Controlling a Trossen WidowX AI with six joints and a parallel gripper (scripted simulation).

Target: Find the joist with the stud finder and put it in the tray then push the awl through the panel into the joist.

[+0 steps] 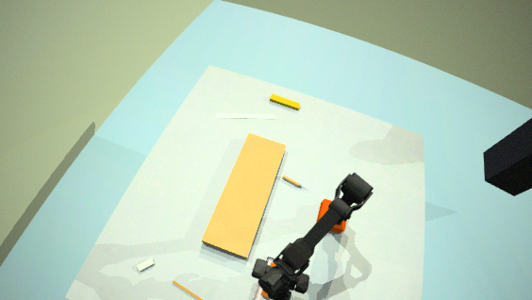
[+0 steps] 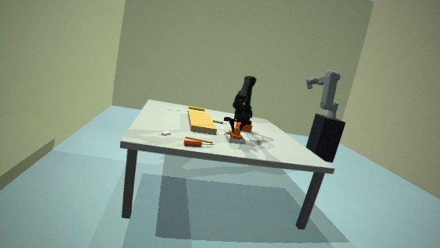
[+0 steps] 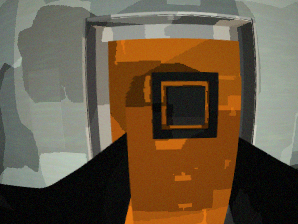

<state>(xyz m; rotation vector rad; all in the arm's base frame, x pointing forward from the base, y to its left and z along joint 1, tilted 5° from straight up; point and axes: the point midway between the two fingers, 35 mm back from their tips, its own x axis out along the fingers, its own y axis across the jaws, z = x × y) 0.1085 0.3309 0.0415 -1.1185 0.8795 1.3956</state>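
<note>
My gripper tip is now 10 mm to the right of the stud finder and 20 mm below it. Round my gripper tip: long orange stick: 240 mm ahead, 160 mm to the left, 40 mm below; then tray: 10 mm to the right, 30 mm below; then short pencil-like stick: 80 mm ahead, 420 mm to the right, 40 mm below.
</note>
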